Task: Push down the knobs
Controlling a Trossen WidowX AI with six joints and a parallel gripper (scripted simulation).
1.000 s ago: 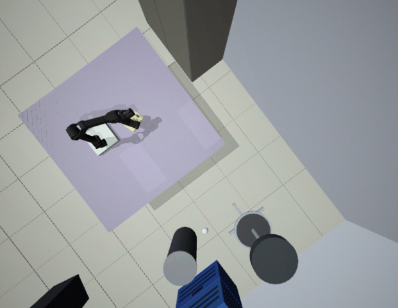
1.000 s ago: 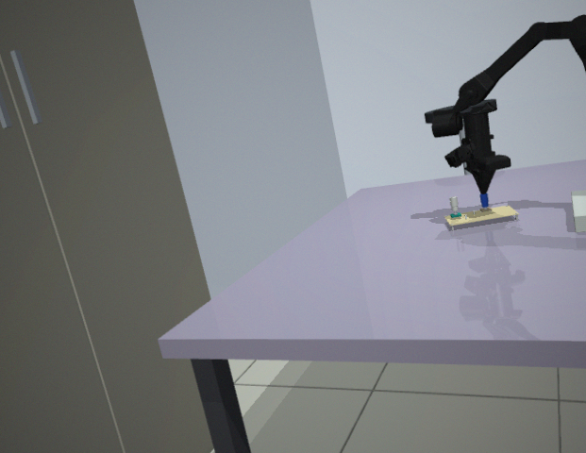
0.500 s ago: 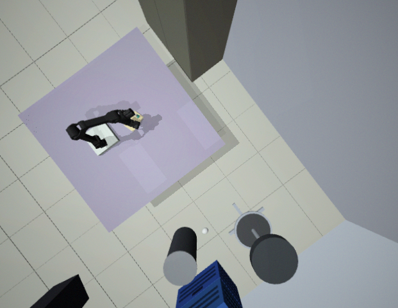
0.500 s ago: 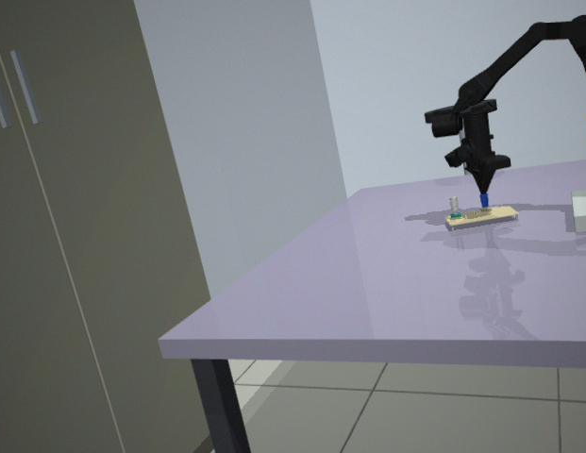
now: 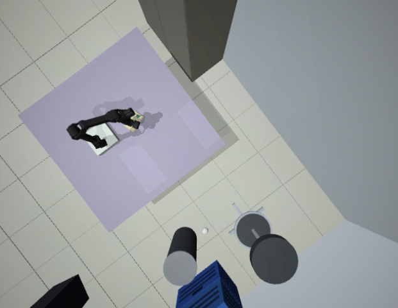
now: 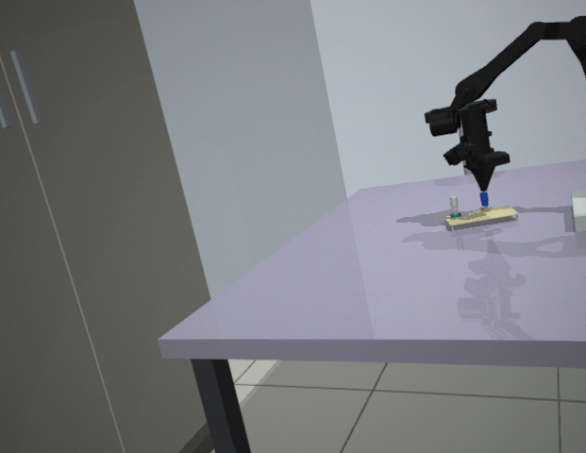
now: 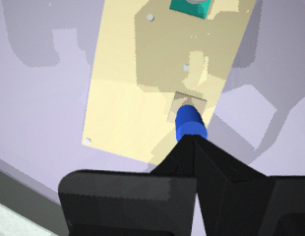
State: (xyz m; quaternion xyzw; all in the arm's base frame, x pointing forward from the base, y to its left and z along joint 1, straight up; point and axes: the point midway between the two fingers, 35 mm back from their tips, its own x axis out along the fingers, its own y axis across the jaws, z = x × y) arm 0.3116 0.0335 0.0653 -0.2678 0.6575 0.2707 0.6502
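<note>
My gripper tip is 20 mm above the blue knob. The rest, counted from my gripper tip: grey knob 60 mm ahead, 60 mm to the left, 10 mm below.
</note>
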